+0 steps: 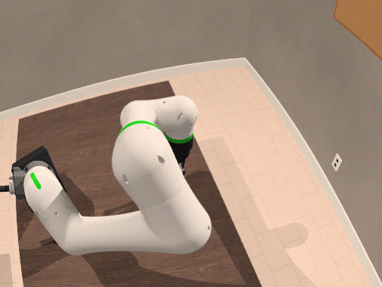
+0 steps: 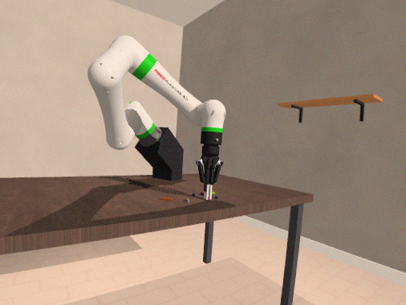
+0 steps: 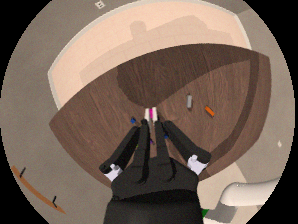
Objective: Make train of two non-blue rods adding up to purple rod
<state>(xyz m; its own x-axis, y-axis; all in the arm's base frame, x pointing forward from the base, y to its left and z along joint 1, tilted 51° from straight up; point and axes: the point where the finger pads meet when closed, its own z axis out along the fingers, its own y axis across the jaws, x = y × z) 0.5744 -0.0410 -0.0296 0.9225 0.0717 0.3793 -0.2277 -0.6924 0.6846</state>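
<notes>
My gripper is now 170 mm to the left of the orange rod, 70 mm past it and 30 mm above it. Also, from my hand: magenta rod (30 mm below); purple rod (60 mm behind, 50 mm to the left, 30 mm below); grey rod (100 mm to the right, 30 mm below, 10 mm behind).
</notes>
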